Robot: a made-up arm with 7 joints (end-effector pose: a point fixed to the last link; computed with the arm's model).
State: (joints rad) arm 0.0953 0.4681 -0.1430 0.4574 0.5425 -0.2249 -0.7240
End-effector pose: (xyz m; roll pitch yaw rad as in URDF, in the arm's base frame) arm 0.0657 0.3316 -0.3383 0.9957 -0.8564 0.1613
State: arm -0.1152 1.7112 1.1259 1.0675 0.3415 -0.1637 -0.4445
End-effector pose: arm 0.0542 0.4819 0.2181 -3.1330 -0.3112 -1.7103
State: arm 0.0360 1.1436 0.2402 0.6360 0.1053 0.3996 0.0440
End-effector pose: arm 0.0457 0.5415 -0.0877 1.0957 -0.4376 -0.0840
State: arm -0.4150 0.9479 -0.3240 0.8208 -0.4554 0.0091 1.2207
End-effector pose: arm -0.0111 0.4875 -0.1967 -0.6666 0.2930 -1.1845
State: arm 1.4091 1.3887 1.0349 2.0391 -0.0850 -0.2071 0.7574
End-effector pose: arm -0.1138 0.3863 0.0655 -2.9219 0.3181 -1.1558
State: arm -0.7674 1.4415 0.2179 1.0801 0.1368 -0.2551 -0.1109
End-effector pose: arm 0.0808 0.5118 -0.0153 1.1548 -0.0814 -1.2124
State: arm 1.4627 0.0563 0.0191 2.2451 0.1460 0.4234 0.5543
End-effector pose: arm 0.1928 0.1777 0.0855 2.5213 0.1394 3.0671
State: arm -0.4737 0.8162 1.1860 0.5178 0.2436 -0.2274 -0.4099
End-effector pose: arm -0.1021 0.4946 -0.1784 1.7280 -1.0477 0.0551
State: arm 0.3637 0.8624 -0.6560 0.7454 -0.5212 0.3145 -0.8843
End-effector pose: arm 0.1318 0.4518 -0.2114 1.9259 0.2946 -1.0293
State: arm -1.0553 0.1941 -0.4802 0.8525 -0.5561 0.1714 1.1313
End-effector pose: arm -0.2999 0.2181 -0.2399 -1.5042 0.1387 -1.0526
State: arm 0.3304 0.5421 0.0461 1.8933 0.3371 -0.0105 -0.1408
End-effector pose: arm 0.1535 0.2851 -0.1148 2.9155 -0.8815 -2.8395
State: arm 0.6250 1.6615 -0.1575 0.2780 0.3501 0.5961 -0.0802
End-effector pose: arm -0.0522 0.5782 0.0959 1.3327 -0.7521 0.4424
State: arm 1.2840 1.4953 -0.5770 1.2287 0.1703 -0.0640 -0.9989
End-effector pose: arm 0.0715 0.4801 0.0815 -2.9887 -0.3300 -1.5427
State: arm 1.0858 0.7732 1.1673 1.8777 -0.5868 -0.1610 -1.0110
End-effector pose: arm 0.0725 0.4294 0.0065 -1.5608 -0.3689 -1.5107
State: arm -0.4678 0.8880 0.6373 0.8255 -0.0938 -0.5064 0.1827
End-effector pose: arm -0.0451 0.5038 -0.1489 1.2460 -0.5117 -0.9422
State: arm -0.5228 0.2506 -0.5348 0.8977 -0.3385 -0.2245 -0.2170
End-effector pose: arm -0.1353 0.2225 -0.3355 0.2649 -0.5555 -0.9272
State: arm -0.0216 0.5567 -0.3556 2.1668 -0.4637 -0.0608 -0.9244
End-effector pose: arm 0.0874 0.2437 -0.1584 2.8943 -0.5156 -2.4353
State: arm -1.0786 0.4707 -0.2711 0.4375 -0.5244 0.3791 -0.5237
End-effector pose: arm -0.3183 0.3613 -0.1588 -0.0735 0.9050 -1.4497
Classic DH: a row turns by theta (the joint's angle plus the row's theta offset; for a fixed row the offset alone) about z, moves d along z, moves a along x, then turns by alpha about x. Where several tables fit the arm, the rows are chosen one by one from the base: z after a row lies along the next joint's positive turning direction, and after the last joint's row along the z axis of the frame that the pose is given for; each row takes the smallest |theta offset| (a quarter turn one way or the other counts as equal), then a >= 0, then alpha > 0; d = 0 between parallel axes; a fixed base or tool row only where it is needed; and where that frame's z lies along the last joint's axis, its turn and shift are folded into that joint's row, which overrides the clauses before.
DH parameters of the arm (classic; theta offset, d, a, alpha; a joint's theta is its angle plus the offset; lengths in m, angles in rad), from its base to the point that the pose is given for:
base (fixed): 0 0.022 0.001 1.5708
joint 1: 1.5708 -0.124 0.024 1.5708
joint 2: -1.5708 -0.021 0.027 -1.5708
joint 3: 1.5708 -0.307 0.025 -1.5708
joint 4: 0 -0.028 -0.015 1.5708
joint 5: 0 -0.159 0.027 1.5708
joint 6: -1.5708 -0.024 0.011 -1.5708
joint 7: -1.5708 -0.005 0.005 1.5708
tool (fixed): -1.5708 0.015 0 0

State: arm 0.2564 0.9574 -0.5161 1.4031 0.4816 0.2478 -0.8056
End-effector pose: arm 0.1377 0.3612 -0.1488 1.6139 -0.8460 -0.9619
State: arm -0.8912 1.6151 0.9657 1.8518 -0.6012 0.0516 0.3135
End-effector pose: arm 0.1638 0.3913 0.1158 1.3753 0.6420 -1.7766
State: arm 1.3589 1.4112 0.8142 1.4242 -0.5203 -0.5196 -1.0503
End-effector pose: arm -0.0762 0.4911 0.0985 -1.6607 0.0408 -1.1177
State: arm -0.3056 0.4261 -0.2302 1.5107 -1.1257 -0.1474 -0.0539
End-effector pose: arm 0.0302 0.2933 -0.2602 1.1887 -0.1423 -1.8707
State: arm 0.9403 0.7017 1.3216 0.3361 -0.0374 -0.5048 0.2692
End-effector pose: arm 0.2207 0.4545 -0.1755 -2.0414 -0.8278 3.1327
